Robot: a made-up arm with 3 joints. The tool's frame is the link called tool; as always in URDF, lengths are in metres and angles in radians.
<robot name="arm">
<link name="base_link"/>
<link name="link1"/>
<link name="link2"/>
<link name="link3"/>
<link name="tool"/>
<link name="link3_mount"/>
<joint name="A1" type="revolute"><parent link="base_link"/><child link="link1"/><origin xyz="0 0 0.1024"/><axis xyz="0 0 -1"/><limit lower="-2.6" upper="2.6"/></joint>
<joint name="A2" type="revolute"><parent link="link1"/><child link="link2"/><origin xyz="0.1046 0.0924 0.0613"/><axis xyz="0 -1 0"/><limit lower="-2.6" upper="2.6"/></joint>
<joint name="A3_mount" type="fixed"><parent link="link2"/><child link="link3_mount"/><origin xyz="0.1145 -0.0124 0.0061"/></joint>
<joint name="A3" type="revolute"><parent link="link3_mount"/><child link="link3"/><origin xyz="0.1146 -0.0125 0.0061"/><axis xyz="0 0 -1"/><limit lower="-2.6" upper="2.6"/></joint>
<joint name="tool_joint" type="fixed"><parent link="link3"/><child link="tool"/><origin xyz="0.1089 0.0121 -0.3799"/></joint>
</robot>
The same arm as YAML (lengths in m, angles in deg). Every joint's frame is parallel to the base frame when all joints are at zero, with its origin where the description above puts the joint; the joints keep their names.
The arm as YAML. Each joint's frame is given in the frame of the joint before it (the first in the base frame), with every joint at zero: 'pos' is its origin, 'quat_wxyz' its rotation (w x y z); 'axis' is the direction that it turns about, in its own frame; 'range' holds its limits. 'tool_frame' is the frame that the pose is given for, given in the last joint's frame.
length_unit: m
angle_unit: deg
joints:
  - joint: A1
    pos: [0.0, 0.0, 0.1024]
    quat_wxyz: [1.0, 0.0, 0.0, 0.0]
    axis: [0.0, 0.0, -1.0]
    range: [-148.97, 148.97]
  - joint: A2
    pos: [0.1046, 0.0924, 0.0613]
    quat_wxyz: [1.0, 0.0, 0.0, 0.0]
    axis: [0.0, -1.0, 0.0]
    range: [-148.97, 148.97]
  - joint: A3
    pos: [0.2291, -0.0249, 0.0122]
    quat_wxyz: [1.0, 0.0, 0.0, 0.0]
    axis: [0.0, 0.0, -1.0]
    range: [-148.97, 148.97]
tool_frame:
  pos: [0.1089, 0.0121, -0.3799]
  quat_wxyz: [1.0, 0.0, 0.0, 0.0]

